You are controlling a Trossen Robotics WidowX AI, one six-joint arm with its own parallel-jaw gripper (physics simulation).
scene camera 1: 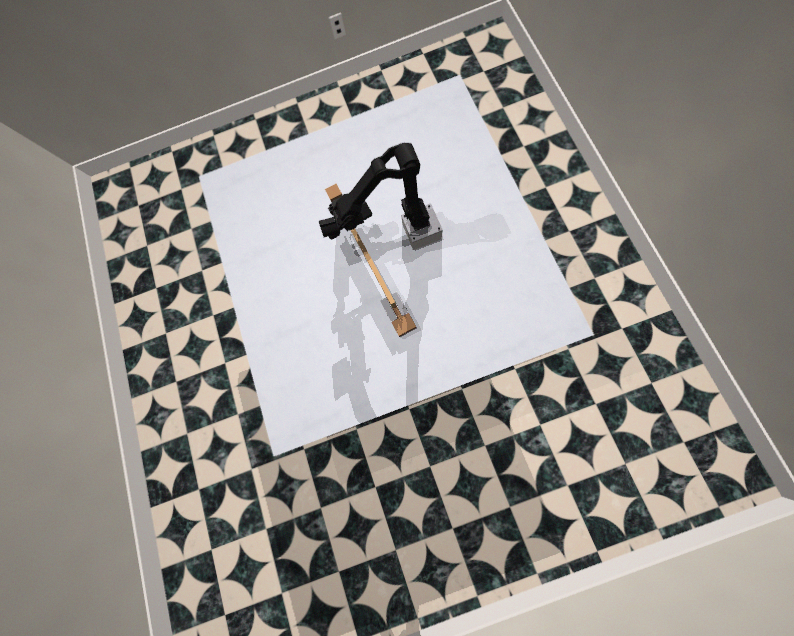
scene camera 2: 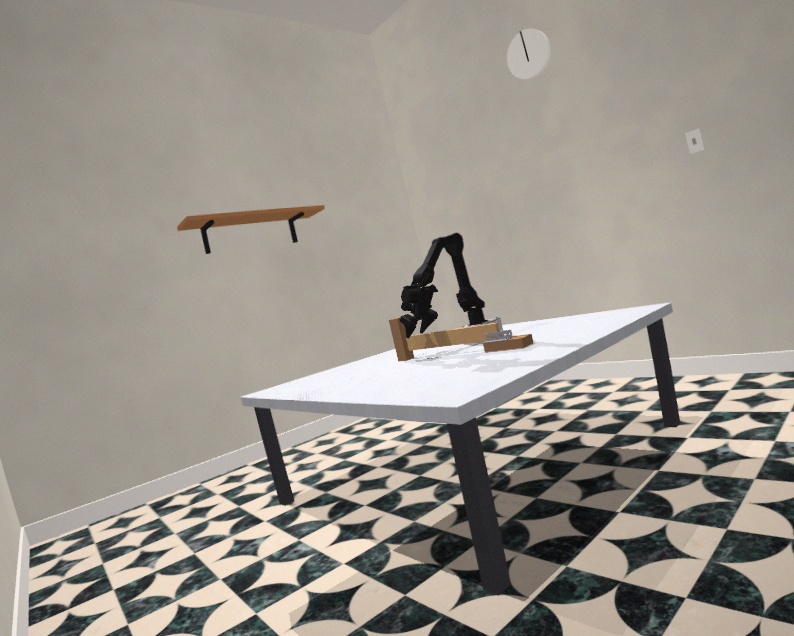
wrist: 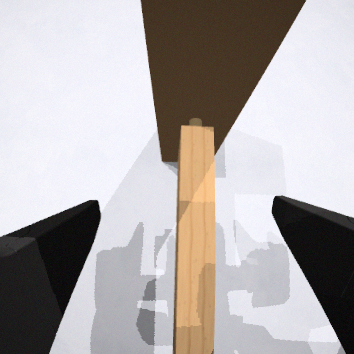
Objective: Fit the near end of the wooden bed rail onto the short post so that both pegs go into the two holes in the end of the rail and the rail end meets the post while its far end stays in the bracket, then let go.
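Frame: origin at the arm's base, x ahead, y left, z up, level; centimetres.
Where they show: gripper, fingertip midpoint: point(scene camera 2: 414, 335) point(wrist: 187, 206); arm's base at its link origin: point(scene camera 1: 419, 221) point(scene camera 2: 478, 323).
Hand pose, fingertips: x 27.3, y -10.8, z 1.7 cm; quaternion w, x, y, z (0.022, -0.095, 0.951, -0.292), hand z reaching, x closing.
Each offset is from my fingertips to the top centre of the thing. "spot": to the spot under its first point. Level surfaces: height alone.
The wooden bed rail @[dx -3.0, dy +17.3, dz +0.1 cm] point(scene camera 1: 377, 268) point(scene camera 2: 453, 336) point(wrist: 196, 240) stands on edge, its near end at the short brown post point(scene camera 1: 332, 191) point(scene camera 2: 400, 341) point(wrist: 215, 60). In the wrist view a short length of one peg @[spot: dx +0.3, dy -5.2, dz -0.8 cm] point(wrist: 195, 121) shows between the rail end and the post, so a small gap shows there. The second peg and the holes are hidden. The rail's far end is at the grey metal bracket @[dx -6.0, dy +38.9, dz -3.1 cm] point(scene camera 2: 498, 335). My gripper point(scene camera 2: 416, 333) point(wrist: 187, 206) is open and empty, its fingers apart on either side of the rail near the post, about level with or slightly above its top edge.
A flat brown block @[dx -6.5, dy +42.0, dz -6.1 cm] point(scene camera 1: 404, 325) point(scene camera 2: 509, 343) lies by the bracket end. The arm's grey base point(scene camera 1: 422, 228) stands on the white table @[dz -9.6 cm] point(scene camera 1: 503, 284) point(scene camera 2: 357, 390) to the side of the rail. Shadows of the arm fall across the table and rail.
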